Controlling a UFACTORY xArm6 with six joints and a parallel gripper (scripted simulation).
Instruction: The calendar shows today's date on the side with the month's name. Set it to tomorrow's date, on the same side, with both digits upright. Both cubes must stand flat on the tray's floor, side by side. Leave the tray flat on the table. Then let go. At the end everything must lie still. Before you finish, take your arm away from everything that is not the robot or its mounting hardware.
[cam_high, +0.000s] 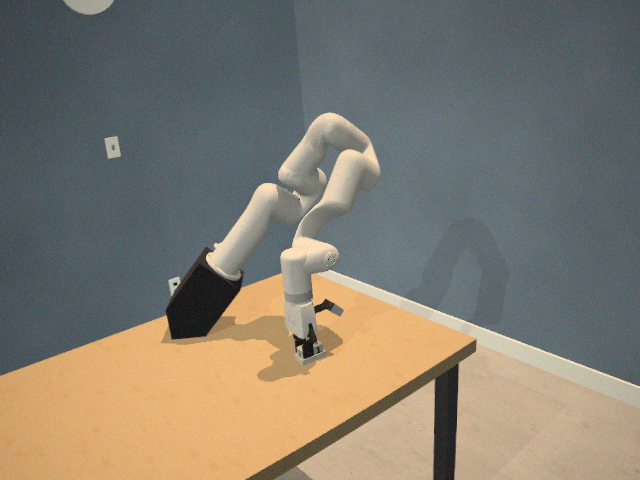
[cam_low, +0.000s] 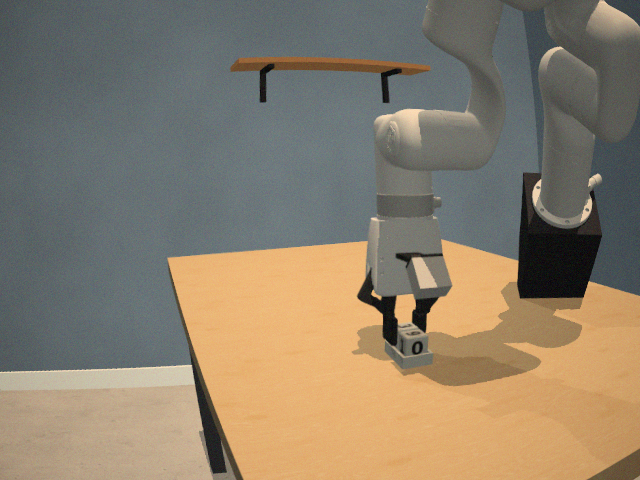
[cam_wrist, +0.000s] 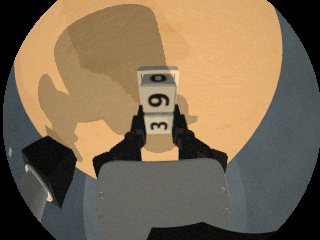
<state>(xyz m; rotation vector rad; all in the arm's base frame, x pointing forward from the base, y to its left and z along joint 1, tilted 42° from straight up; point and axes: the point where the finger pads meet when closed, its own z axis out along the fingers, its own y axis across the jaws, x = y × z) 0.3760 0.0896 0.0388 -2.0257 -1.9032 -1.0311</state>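
Right now the grey tray is 20 mm to the left of my hand and 30 mm below it. Also, from my hand: digit cube (30 mm to the left, 10 mm below).
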